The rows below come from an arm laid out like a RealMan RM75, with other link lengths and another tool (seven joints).
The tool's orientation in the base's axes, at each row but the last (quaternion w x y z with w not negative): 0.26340, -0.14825, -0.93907, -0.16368; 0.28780, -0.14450, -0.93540, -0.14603; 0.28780, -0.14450, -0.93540, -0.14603; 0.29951, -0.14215, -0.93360, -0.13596; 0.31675, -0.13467, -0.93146, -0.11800; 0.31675, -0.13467, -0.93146, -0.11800; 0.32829, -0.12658, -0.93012, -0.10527; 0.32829, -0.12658, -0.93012, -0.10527; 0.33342, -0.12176, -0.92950, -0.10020; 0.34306, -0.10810, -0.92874, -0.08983; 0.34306, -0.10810, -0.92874, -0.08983; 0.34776, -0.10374, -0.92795, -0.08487
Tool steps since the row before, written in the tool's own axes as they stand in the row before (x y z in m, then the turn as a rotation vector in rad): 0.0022, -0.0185, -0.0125, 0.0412, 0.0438, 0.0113; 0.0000, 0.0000, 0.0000, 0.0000, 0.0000, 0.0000; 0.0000, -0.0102, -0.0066, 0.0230, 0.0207, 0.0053; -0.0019, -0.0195, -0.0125, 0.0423, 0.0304, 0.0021; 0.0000, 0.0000, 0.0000, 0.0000, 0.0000, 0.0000; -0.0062, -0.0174, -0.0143, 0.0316, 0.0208, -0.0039; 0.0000, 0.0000, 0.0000, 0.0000, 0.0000, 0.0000; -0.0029, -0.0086, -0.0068, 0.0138, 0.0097, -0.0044; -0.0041, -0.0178, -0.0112, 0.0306, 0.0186, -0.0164; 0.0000, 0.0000, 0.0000, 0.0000, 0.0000, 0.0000; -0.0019, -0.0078, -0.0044, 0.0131, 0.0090, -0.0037; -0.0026, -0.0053, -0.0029, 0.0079, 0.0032, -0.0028
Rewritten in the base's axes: -0.0030, -0.0211, 0.0070, -0.0227, 0.0518, 0.0233; 0.0000, 0.0000, 0.0000, 0.0000, 0.0000, 0.0000; -0.0003, -0.0117, 0.0033, -0.0135, 0.0251, 0.0131; 0.0012, -0.0226, 0.0054, -0.0236, 0.0365, 0.0288; 0.0000, 0.0000, 0.0000, 0.0000, 0.0000, 0.0000; 0.0070, -0.0217, 0.0048, -0.0152, 0.0238, 0.0255; 0.0000, 0.0000, 0.0000, 0.0000, 0.0000, 0.0000; 0.0035, -0.0105, 0.0024, -0.0049, 0.0102, 0.0132; 0.0045, -0.0206, 0.0040, -0.0077, 0.0182, 0.0341; 0.0000, 0.0000, 0.0000, 0.0000, 0.0000, 0.0000; 0.0021, -0.0088, 0.0013, -0.0051, 0.0096, 0.0122; 0.0024, -0.0061, 0.0000, -0.0033, 0.0035, 0.0076
